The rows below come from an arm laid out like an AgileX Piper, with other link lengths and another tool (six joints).
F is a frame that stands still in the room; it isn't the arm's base.
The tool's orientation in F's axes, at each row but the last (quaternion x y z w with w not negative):
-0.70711 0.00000 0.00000 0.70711
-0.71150 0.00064 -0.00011 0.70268
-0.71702 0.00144 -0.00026 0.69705
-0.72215 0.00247 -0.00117 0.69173
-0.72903 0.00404 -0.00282 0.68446
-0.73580 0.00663 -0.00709 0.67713
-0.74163 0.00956 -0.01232 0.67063
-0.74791 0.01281 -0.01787 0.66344
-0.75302 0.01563 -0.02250 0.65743
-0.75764 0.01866 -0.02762 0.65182
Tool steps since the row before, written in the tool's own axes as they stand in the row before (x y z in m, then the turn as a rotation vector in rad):
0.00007 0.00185 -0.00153 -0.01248 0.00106 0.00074
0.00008 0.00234 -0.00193 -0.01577 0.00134 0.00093
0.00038 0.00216 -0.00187 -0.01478 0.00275 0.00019
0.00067 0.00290 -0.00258 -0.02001 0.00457 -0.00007
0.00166 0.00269 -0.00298 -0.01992 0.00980 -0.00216
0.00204 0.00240 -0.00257 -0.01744 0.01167 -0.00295
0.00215 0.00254 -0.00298 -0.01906 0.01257 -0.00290
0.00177 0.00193 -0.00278 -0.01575 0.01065 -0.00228
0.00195 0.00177 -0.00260 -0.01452 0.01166 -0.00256
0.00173 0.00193 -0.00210 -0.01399 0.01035 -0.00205
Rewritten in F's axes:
0.00007 -0.00153 -0.00185 -0.01248 0.00074 -0.00106
0.00008 -0.00196 -0.00232 -0.01577 0.00093 -0.00134
0.00037 -0.00193 -0.00211 -0.01478 0.00015 -0.00273
0.00065 -0.00271 -0.00279 -0.02002 -0.00016 -0.00453
0.00163 -0.00316 -0.00250 -0.01996 -0.00258 -0.00962
0.00199 -0.00280 -0.00218 -0.01750 -0.00357 -0.01141
0.00206 -0.00328 -0.00222 -0.01911 -0.00356 -0.01232
0.00166 -0.00306 -0.00157 -0.01579 -0.00286 -0.01046
0.00182 -0.00292 -0.00138 -0.01457 -0.00334 -0.01140
0.00160 -0.00247 -0.00157 -0.01401 -0.00267 -0.01017

